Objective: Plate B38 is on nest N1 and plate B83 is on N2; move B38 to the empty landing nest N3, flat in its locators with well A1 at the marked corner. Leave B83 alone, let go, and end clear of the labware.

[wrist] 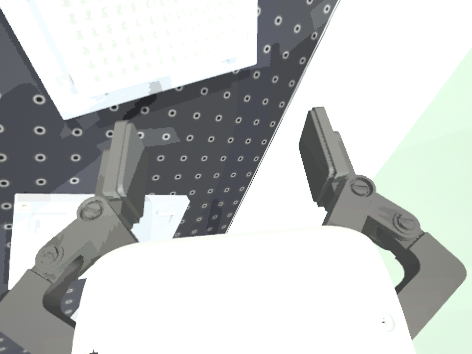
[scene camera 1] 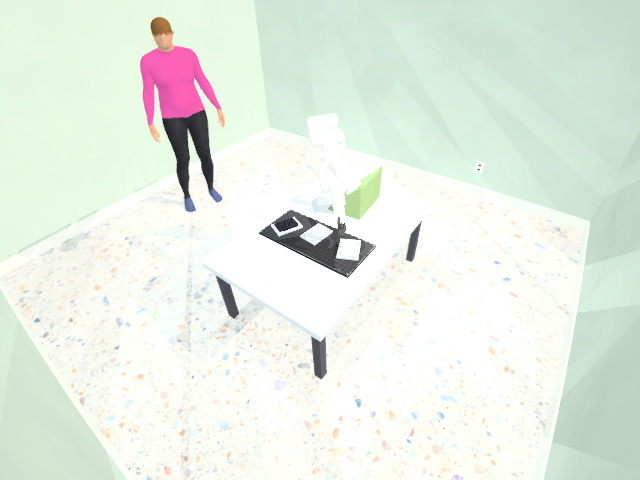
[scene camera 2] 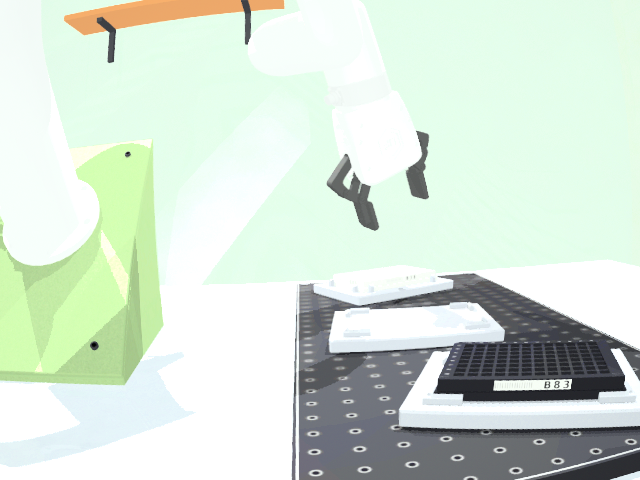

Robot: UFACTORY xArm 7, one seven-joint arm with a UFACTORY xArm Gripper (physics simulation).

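A white plate lies on the far white nest in scene camera 2 and looks flat; its label is too small to read. The middle nest is empty, with raised corner locators. The black plate B83 sits on the near nest in scene camera 2. Nest names and the marked corner cannot be read. My gripper is open and empty, tilted, high above the board and apart from the white plate.
The nests stand on a black perforated board on a white table. A green block stands beside the arm base. An orange shelf is on the wall. A person in pink stands behind the table.
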